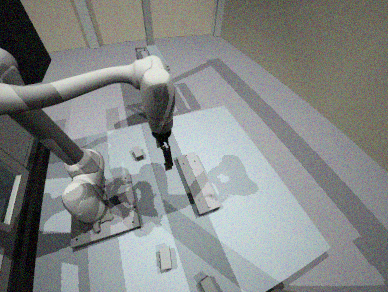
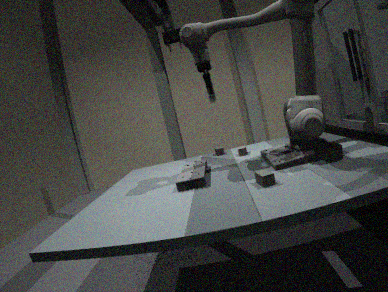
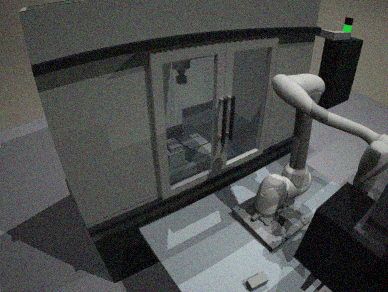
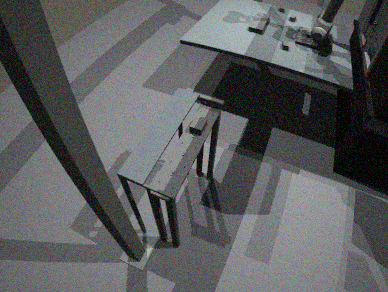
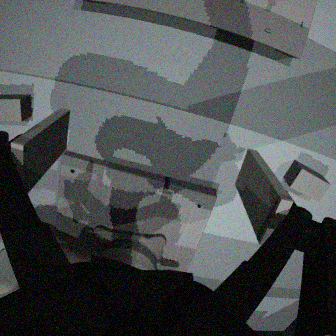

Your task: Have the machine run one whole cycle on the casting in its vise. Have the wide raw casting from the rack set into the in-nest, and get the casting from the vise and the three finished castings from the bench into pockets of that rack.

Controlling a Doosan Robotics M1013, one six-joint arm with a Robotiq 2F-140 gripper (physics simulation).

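Frame: origin at the arm's base, x ahead, y right, z down, level; metres.
Seen in the pictures: gripper, fingertip midpoint: (image 1: 164,157) (image 2: 213,101) (image 5: 154,147); arm's base, link origin: (image 1: 94,212) (image 2: 304,144) (image 3: 264,210) (image 5: 128,256).
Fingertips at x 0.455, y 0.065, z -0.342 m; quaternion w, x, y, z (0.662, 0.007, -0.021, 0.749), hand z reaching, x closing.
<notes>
Pixels of each thing's top centre, then the offset from my fingertips to it. Level surfaces: height alone.
- bench, surface height: dz +0.390 m
- third casting, top centre: (image 1: 210,289) (image 2: 218,147) dx -0.061, dy +0.573, dz +0.340 m
- raw casting, top centre: (image 4: 198,122) dx +0.451, dy -1.644, dz +0.290 m
- long block, top centre: (image 2: 192,168) (image 1: 196,179) (image 4: 260,20) dx +0.188, dy +0.035, dz +0.336 m
My gripper (image 1: 168,161) (image 2: 212,98) (image 5: 154,147) is open and empty, high above the bench (image 1: 295,235) (image 2: 115,242). Three small grey blocks, the finished castings, lie on the bench: one casting (image 1: 137,153) (image 2: 265,177) (image 4: 285,46) towards the rack, another casting (image 1: 165,258) (image 2: 242,151) (image 3: 257,281) and a third casting (image 1: 209,284) (image 2: 219,151) at the other side. The raw casting (image 4: 198,126) sits on the rack (image 4: 173,220) near its far end. The vise (image 3: 176,146) shows dimly behind the door glass; its casting is unclear.
A long block (image 1: 198,185) (image 2: 192,177) with small holes lies on the bench; I cannot tell the in-nest's outline. The machine doors (image 3: 155,125) look shut and the stack light (image 3: 347,29) is green. A thick slanted post (image 4: 75,140) stands beside the rack.
</notes>
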